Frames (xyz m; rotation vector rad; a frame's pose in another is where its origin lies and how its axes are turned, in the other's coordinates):
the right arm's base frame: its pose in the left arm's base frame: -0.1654 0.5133 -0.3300 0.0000 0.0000 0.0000
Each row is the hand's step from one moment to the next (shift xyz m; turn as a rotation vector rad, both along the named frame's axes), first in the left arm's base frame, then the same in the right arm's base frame.
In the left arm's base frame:
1: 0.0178 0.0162 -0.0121 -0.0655 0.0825 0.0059
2: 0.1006 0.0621 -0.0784 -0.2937 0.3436 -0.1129
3: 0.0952 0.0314 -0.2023 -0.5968 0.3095 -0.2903
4: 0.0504 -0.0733 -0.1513 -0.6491 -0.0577 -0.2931
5: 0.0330 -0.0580 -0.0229 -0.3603 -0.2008 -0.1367
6: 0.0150 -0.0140 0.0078 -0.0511 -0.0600 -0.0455
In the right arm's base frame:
1: 0.0178 0.0162 -0.0121 -0.0655 0.0825 0.0059
2: 0.1006 0.0621 -0.0784 -0.2937 0.3436 -0.1129
3: 0.0952 0.0314 -0.2023 -0.5968 0.3095 -0.2903
4: 0.0504 -0.0733 -0.1513 -0.6491 -0.0577 -0.2931
5: 0.0330 -0.0580 -0.0229 -0.3603 -0.2008 -0.1367
6: 0.0150 -0.0140 0.0078 -0.0511 -0.0600 -0.0455

